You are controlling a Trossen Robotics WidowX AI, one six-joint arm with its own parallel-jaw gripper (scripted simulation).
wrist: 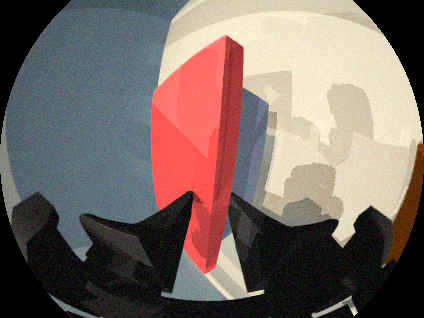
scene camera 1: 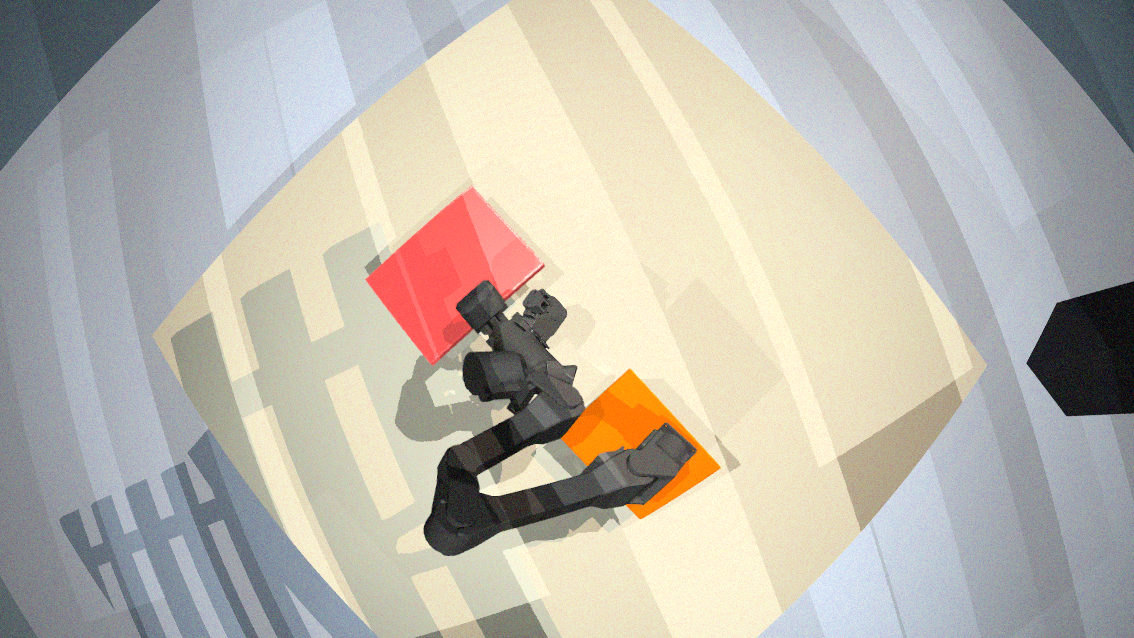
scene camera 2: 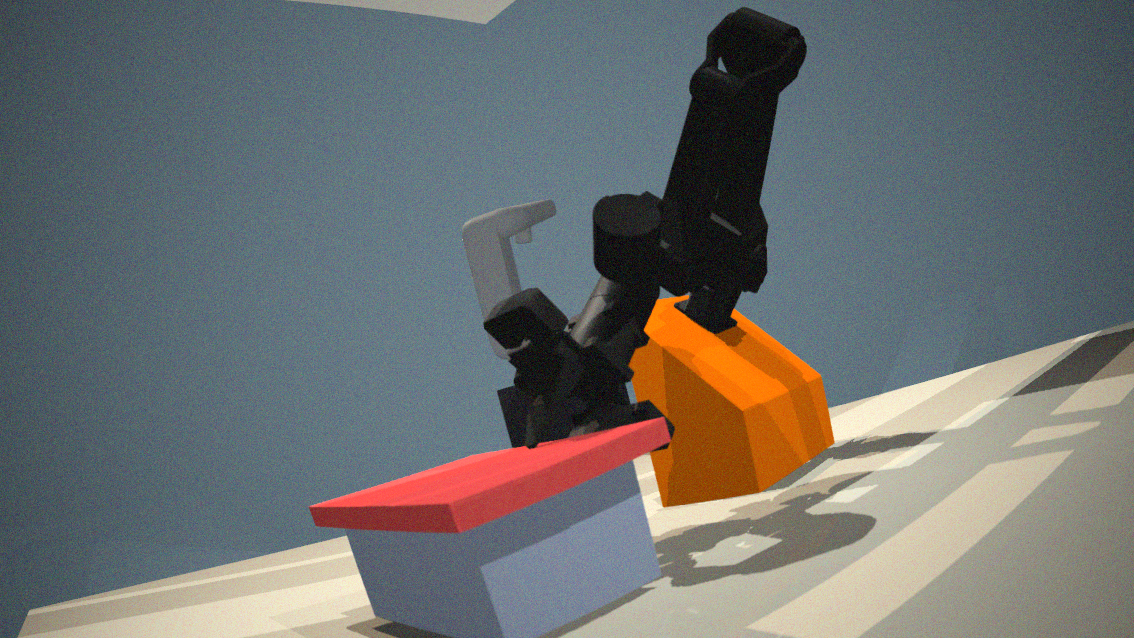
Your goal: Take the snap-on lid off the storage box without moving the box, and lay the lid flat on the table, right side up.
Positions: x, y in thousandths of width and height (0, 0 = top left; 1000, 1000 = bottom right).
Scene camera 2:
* my gripper: 480, 720
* red lid: 399, 781
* storage box: 489, 880
